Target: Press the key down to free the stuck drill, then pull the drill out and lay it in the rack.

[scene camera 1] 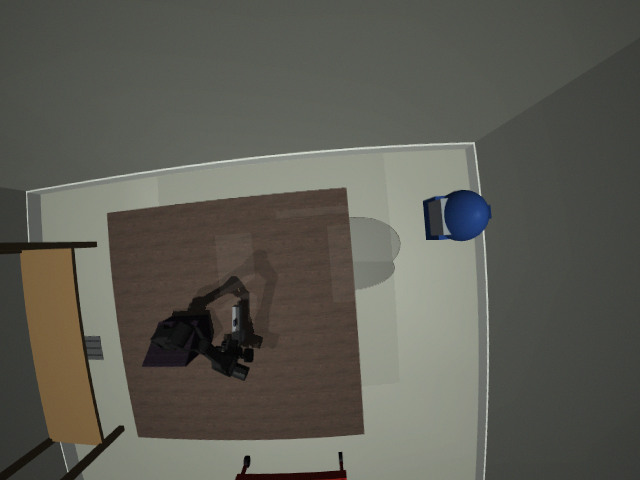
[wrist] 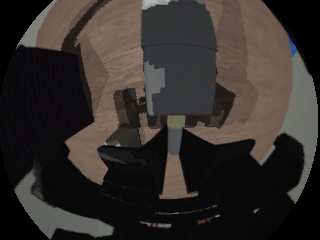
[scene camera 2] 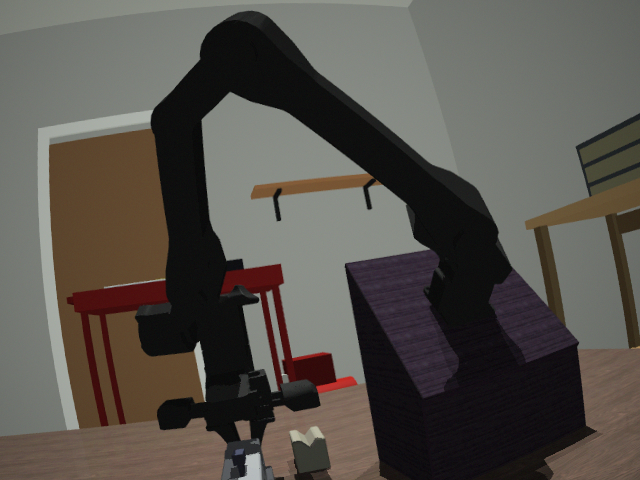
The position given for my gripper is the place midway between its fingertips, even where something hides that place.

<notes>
My gripper [wrist: 171, 127] holds a drill.
</notes>
